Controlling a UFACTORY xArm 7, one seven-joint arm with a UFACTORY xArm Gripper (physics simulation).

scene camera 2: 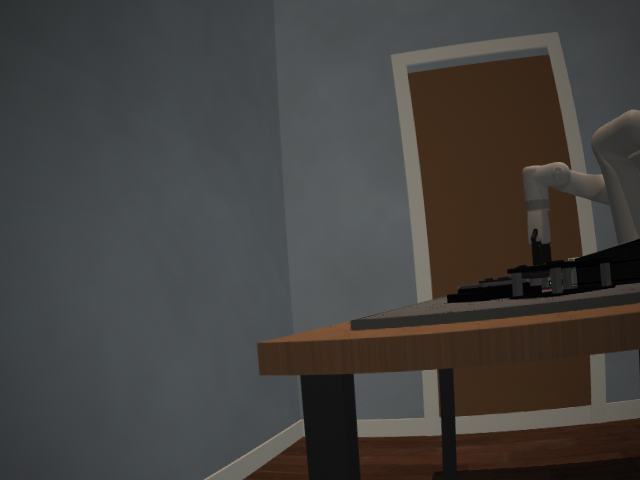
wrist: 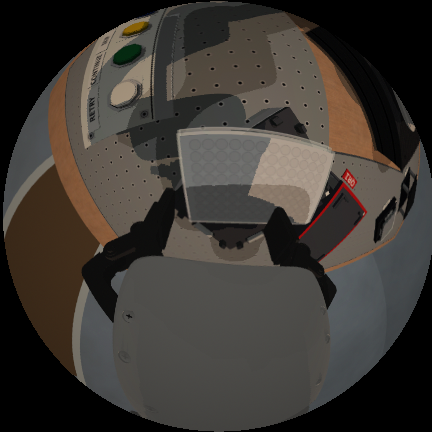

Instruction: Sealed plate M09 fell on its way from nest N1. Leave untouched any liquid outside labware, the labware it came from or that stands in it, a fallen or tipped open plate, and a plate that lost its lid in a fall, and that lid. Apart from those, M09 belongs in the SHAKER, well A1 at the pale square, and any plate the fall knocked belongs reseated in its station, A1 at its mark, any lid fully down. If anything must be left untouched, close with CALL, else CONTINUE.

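Places are measured from the arm's base along level axes (x ahead, y left, z up), in centimetres.
Where they show: gripper, fingertip midpoint: (scene camera 2: 542, 264) (wrist: 224, 210); arm's base at its link origin: (scene camera 2: 637, 246).
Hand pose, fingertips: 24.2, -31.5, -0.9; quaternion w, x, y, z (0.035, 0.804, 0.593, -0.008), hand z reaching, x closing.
Each offset is from my fingertips to the top centre of the thing, as dx, dy, dz. "pt": to the spot under its first point.
A clear lidded plate {-2.2, +3.1, -0.2} (wrist: 252, 172) with rows of round wells lies in front of the fingers in the wrist view, over a dark holder {pt +5.0, +0.6, -1.7} (wrist: 232, 234). Its lid looks flat on it; no name shows on it, so I cannot tell if it is M09. My gripper (scene camera 2: 541, 262) (wrist: 224, 210) is open, its fingers apart at the two sides of the plate's near part, with nothing gripped. In scene camera 2 it is low over the dark fixtures, where the plate is too small to tell. I cannot make out the shaker, nest N1 or any liquid.
A red-edged dark station {+8.3, +16.9, -2.6} (wrist: 334, 225) with a QR1 tag {pt -0.6, +20.9, -7.0} (wrist: 349, 178) is right of the plate. A button panel {pt -11.3, -8.4, -0.2} (wrist: 107, 107) with white RETRY {-11.9, -6.7, +0.3} (wrist: 124, 94), green CONTINUE (wrist: 127, 54) and a yellow button (wrist: 135, 27) is at upper left. Dark fixtures {pt +5.7, +68.9, -4.6} (scene camera 2: 516, 284) stand on the board.
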